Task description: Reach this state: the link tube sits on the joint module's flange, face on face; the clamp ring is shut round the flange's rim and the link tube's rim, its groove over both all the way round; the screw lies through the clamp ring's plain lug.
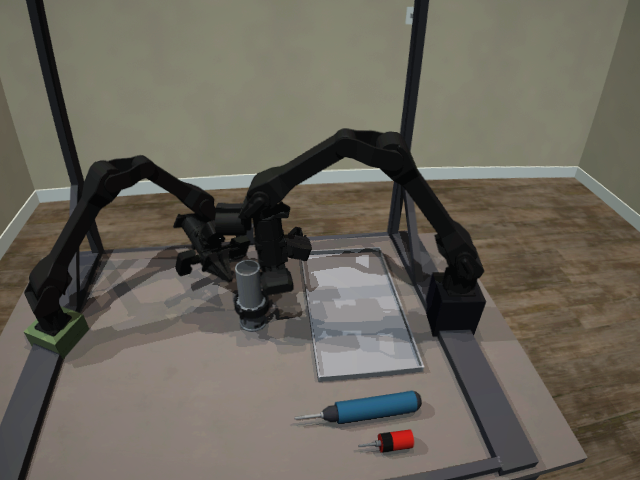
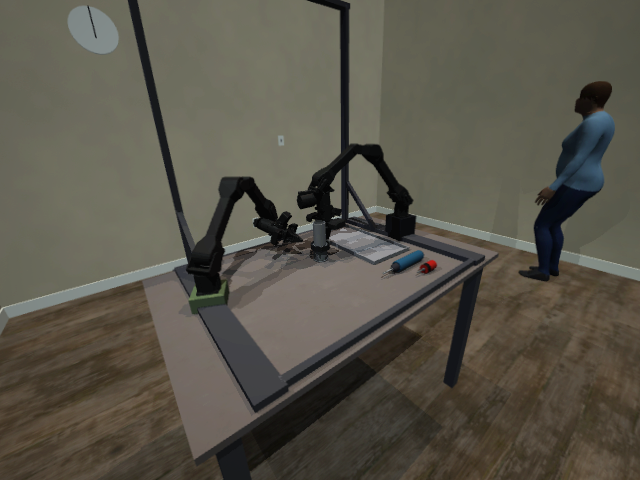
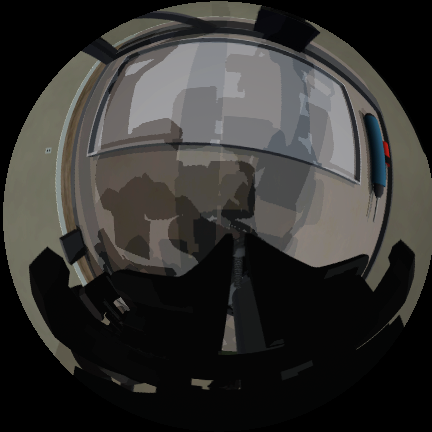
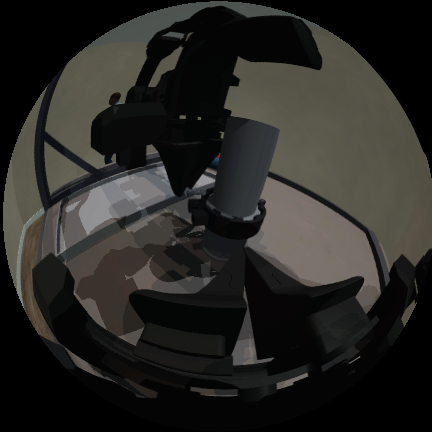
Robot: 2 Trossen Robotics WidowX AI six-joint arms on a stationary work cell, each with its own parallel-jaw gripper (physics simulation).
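Places are measured from the left arm's base along level axes (x ahead, y left, z up), in millimetres.
Pixels of known places: left gripper, fingertip midpoint: [image 2: 326,239] [image 3: 237,238] [image 4: 181,193]; right gripper, fingertip midpoint: [image 1: 231,280] [image 2: 302,241] [image 4: 241,252]; left arm's base, origin of the base link: [image 1: 458,286] [image 2: 401,215]; right arm's base, origin of the base link: [image 1: 53,323] [image 2: 208,289].
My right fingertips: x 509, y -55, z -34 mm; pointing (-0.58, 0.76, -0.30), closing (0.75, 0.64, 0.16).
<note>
For each thing: its top centre in the pictures, then the offset to it from my right fingertips. "spot": a spot on its surface instead.
- grey link tube, middle of its top: [image 4: 252,121] [image 1: 247,267] [image 2: 319,222] dx -51, dy +57, dz +87 mm
- joint module, middle of its top: [image 4: 232,206] [image 1: 251,301] [image 2: 320,244] dx -51, dy +57, dz -10 mm
- black clamp ring, middle of its top: [image 4: 231,200] [image 1: 251,298] [image 2: 320,242] dx -53, dy +54, dz -2 mm
- screw, middle of its top: [image 3: 239,274] [image 4: 193,184] dx -87, dy +26, dz +9 mm
- shallow clear tray, middle of its top: [image 3: 242,70] [image 4: 131,184] [image 1: 354,301] [image 2: 357,239] dx -286, dy +4, dz -58 mm
- blue screwdriver, surface spot: [image 1: 377,407] [image 2: 410,257] spot: dx -302, dy +311, dz -36 mm
- short red driver, middle of its top: [image 1: 386,437] [image 3: 389,161] [image 2: 425,264] dx -312, dy +373, dz -39 mm
The grey link tube [image 1: 249,286] [image 2: 319,233] [image 4: 247,167] stands upright on the joint module [image 1: 252,323] [image 4: 222,246]. The black clamp ring [image 1: 250,311] [image 2: 319,249] [image 4: 235,227] lies round the joint between them; whether its groove covers both rims all round cannot be told. My left gripper [image 3: 237,238] [image 4: 181,193] points down beside the ring's lugs, shut on the screw [image 3: 238,265] [image 4: 194,191]. The screw's silver part shows at the lug side; how far it sits in a lug is hidden. My right gripper [image 1: 231,279] [image 2: 301,239] [image 4: 241,252] is shut and empty, beside the module.
A shallow clear tray [image 1: 319,378] [image 2: 374,261] lies right of the module. A blue screwdriver [image 1: 377,407] [image 2: 407,260] [image 3: 375,150] and a short red driver [image 1: 402,440] [image 2: 428,266] lie nearer the table's front edge. A person [image 2: 584,155] stands beyond the table.
</note>
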